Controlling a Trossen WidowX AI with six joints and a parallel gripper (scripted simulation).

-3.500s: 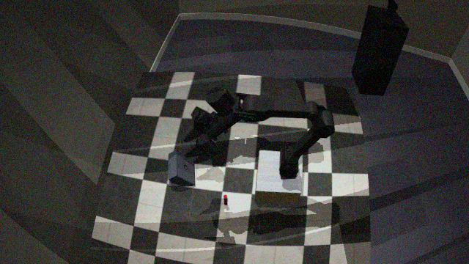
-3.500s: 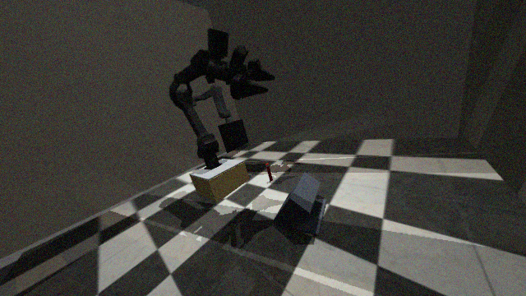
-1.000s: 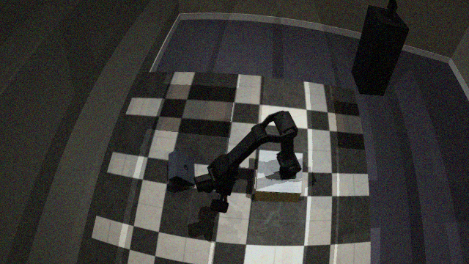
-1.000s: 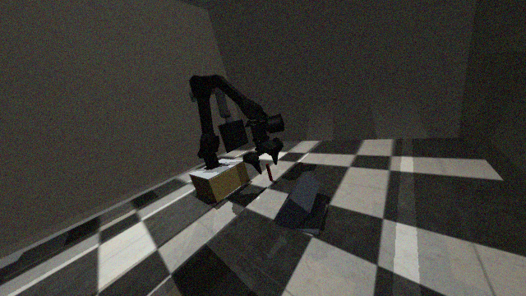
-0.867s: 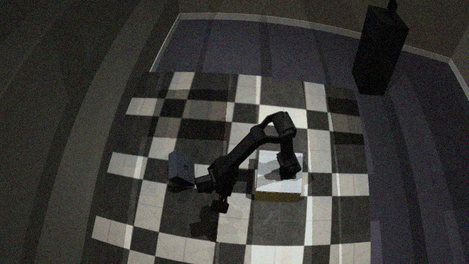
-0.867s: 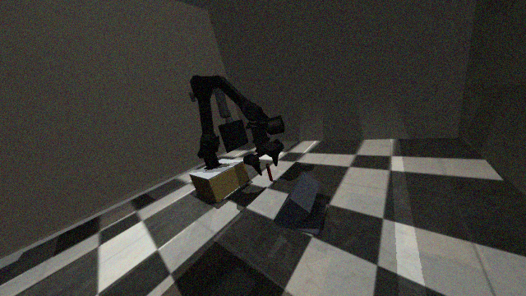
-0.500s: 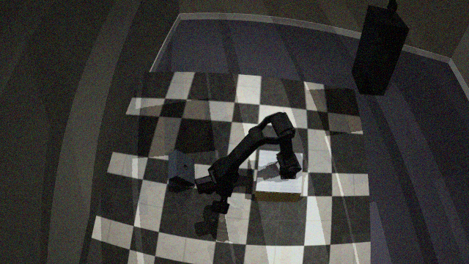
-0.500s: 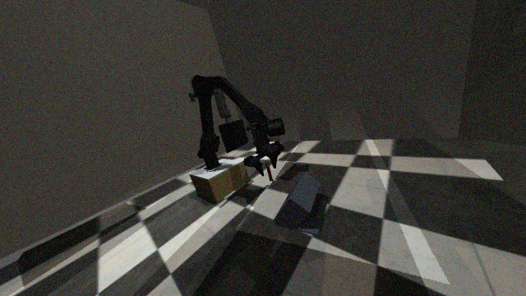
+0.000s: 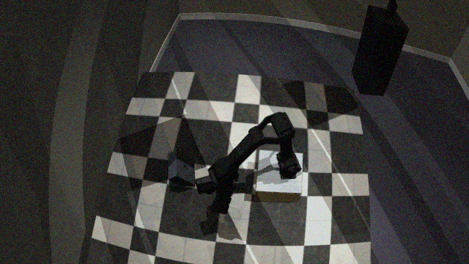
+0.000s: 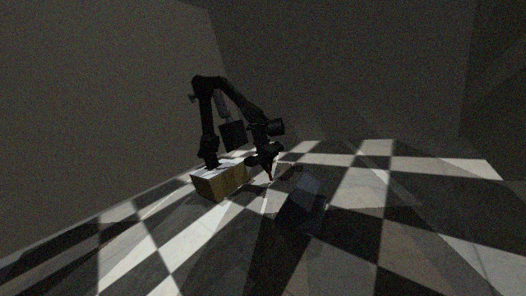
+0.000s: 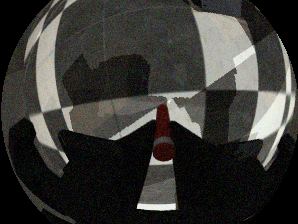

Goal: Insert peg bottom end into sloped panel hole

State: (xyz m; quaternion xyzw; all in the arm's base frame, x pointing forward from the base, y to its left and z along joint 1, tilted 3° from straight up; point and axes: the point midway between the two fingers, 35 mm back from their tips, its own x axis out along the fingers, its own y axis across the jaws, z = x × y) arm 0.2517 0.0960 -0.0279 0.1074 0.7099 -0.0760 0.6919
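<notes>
The dark sloped panel is 19 cm ahead of my gripper tip and 14 cm to the right of it. The rest, counted from my gripper tip: red peg: 2 cm above.
</notes>
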